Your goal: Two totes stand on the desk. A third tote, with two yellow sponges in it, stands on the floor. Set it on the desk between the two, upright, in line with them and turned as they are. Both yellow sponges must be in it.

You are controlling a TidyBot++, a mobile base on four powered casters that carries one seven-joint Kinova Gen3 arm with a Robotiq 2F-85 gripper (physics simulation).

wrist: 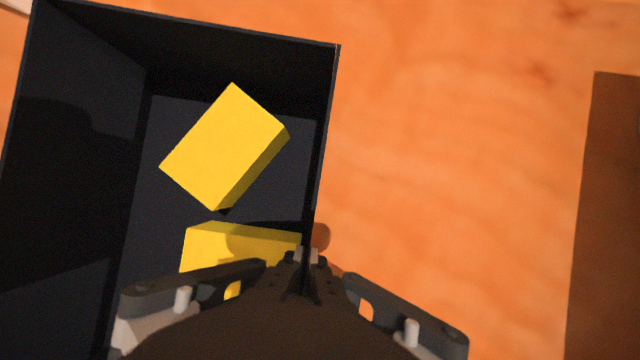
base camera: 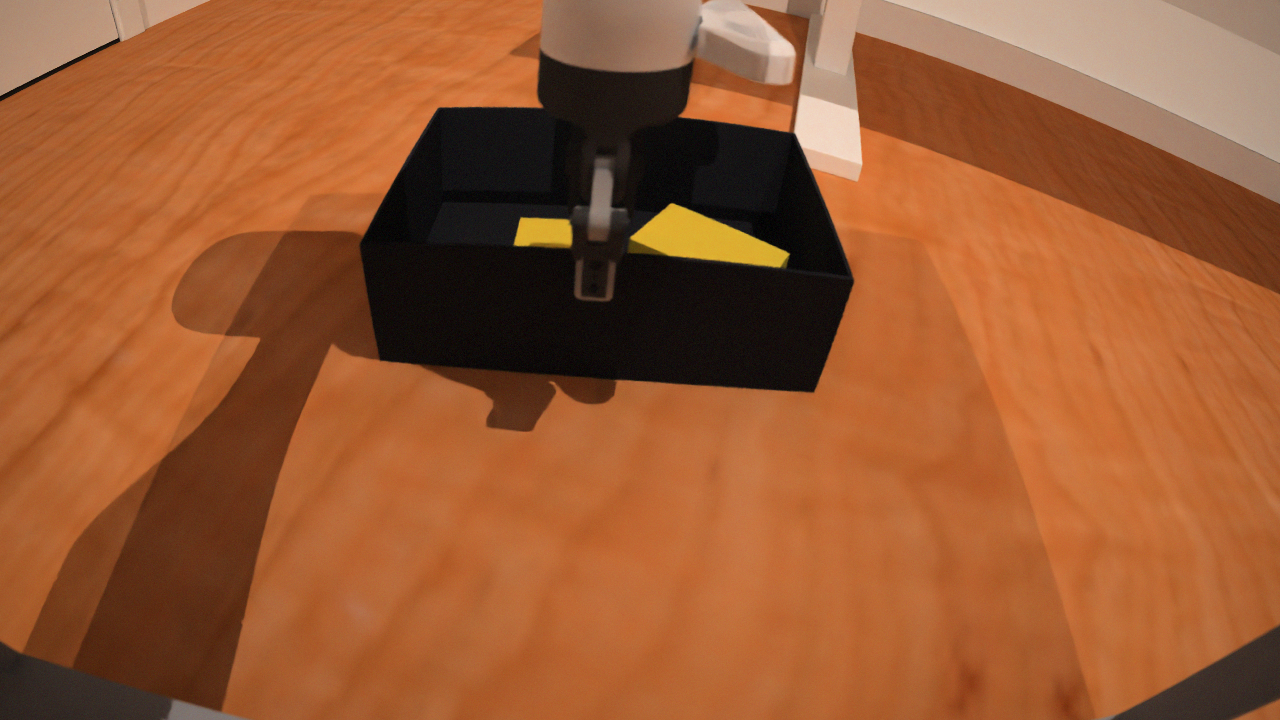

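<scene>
The black tote (base camera: pixel 483 308) (wrist: pixel 225 55) stands upright on the wooden floor. One yellow sponge (base camera: pixel 711 240) (wrist: pixel 222 147) lies turned at an angle inside it. The other yellow sponge (base camera: pixel 543 231) (wrist: pixel 205 245) lies in it beside the first, nearer the gripper and partly hidden by it. My gripper (base camera: pixel 594 277) (wrist: pixel 305 259) points down at the middle of the tote's long wall nearest the base. It is shut on that thin wall, one finger inside and one outside. The desk top and the two totes on it do not show.
A white desk leg with a long foot (base camera: pixel 827 134) stands behind the tote, to the right in the base view. A pale room wall (base camera: pixel 1118 80) runs behind it. Dark parts of my base (base camera: pixel 80 689) show at the bottom corners. Shadows of the arm fall on the floor at the left.
</scene>
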